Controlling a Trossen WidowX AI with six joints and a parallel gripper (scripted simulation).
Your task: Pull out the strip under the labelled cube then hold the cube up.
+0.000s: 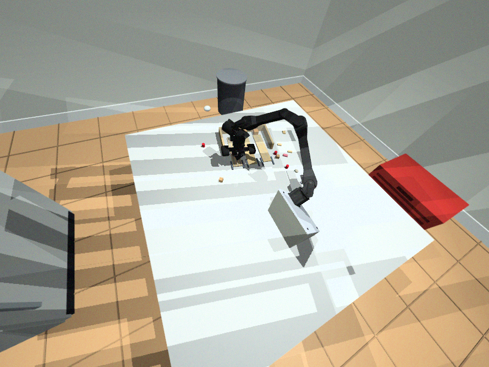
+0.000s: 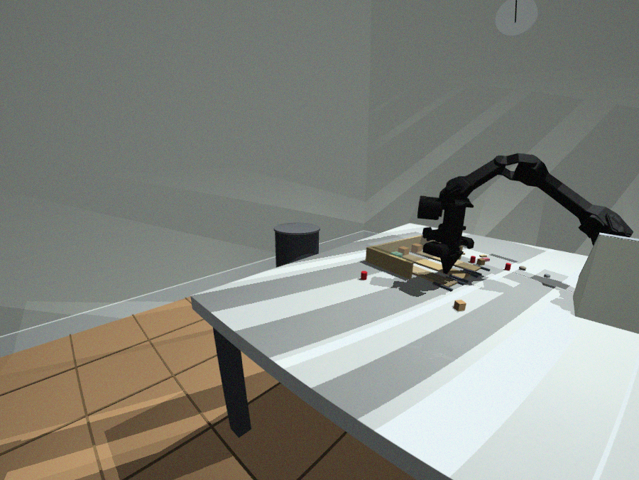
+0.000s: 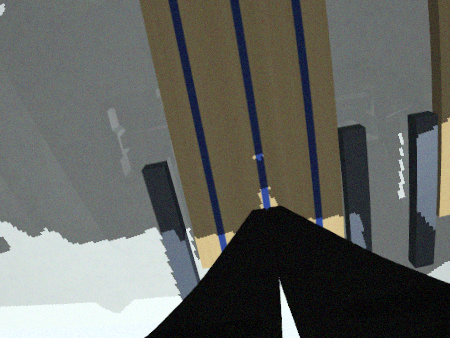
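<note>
Right now my gripper tip is 9 cm short of the tan strip, 1 cm to the left of it and 3 cm above it.
</note>
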